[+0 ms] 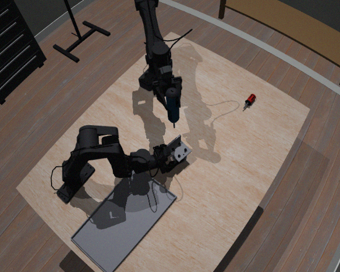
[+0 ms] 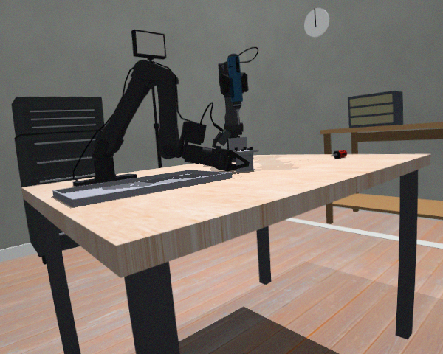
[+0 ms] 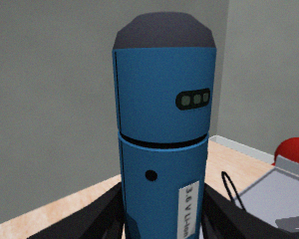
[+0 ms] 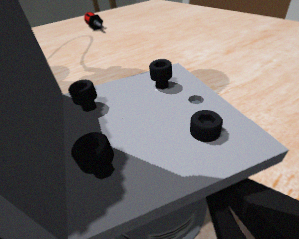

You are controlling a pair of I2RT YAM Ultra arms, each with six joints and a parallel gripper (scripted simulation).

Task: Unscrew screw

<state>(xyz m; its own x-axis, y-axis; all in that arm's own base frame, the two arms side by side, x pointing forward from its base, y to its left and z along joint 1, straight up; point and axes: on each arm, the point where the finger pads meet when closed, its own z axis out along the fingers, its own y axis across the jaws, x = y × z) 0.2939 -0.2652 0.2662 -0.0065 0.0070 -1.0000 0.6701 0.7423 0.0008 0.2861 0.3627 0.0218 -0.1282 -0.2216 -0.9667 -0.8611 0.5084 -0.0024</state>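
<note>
The grey bracket is 50 mm above my right hand. The rest, counted from my right hand: shallow grey tray 350 mm to the right, 50 mm behind, 20 mm below; then small red-handled screwdriver 410 mm to the left, 150 mm ahead, 10 mm below.
</note>
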